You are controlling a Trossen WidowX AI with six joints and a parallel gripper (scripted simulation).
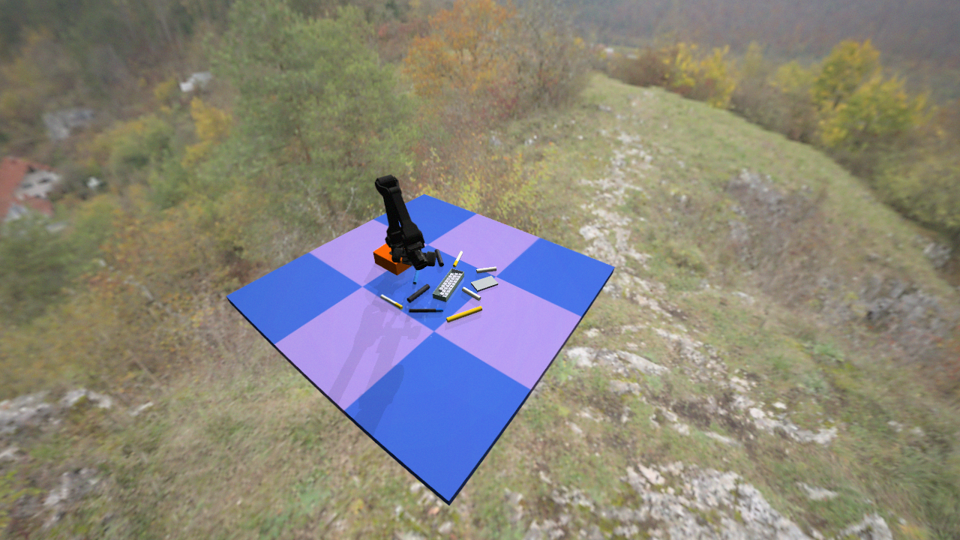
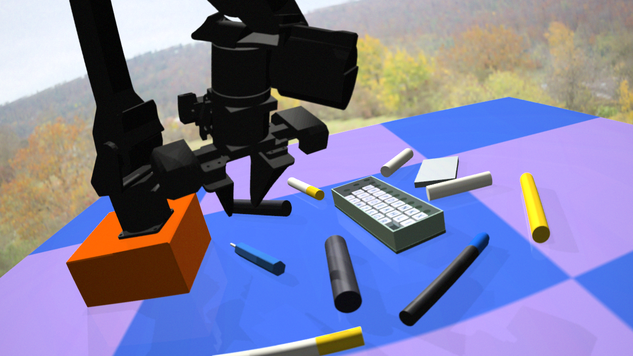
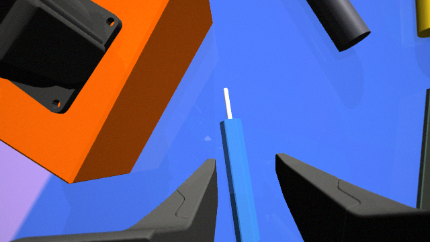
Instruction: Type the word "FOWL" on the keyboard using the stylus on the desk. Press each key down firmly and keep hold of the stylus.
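The blue stylus is 2 cm behind my gripper tip, 1 cm to the left of it and 6 cm below it. Round my gripper tip: keyboard end wall 16 cm ahead, 5 cm to the left, 5 cm below; then stylus tip 4 cm behind, 4 cm to the left, 6 cm below; then grey pad 26 cm ahead, 17 cm to the left, 6 cm below.
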